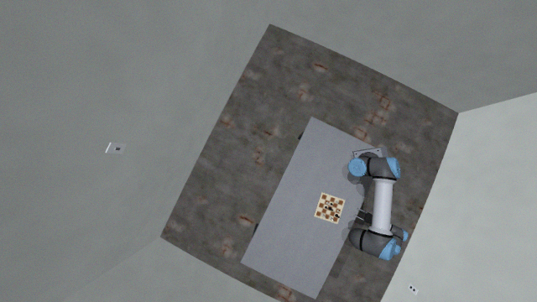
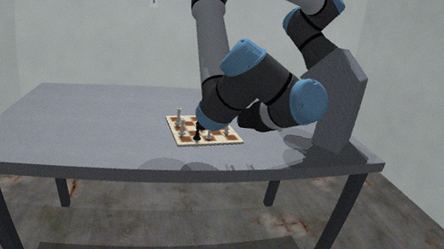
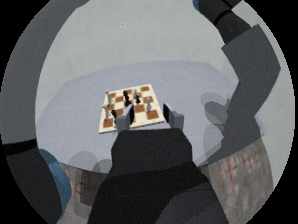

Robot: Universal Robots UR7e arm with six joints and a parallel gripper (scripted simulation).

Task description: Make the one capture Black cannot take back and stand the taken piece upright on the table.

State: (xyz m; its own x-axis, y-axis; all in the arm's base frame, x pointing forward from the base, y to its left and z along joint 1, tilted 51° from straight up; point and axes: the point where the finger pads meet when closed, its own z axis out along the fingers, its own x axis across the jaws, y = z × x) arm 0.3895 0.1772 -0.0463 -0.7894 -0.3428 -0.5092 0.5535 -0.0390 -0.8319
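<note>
My gripper is now 7 cm short of the small chessboard, 18 cm to the left of it and 13 cm above it.
</note>
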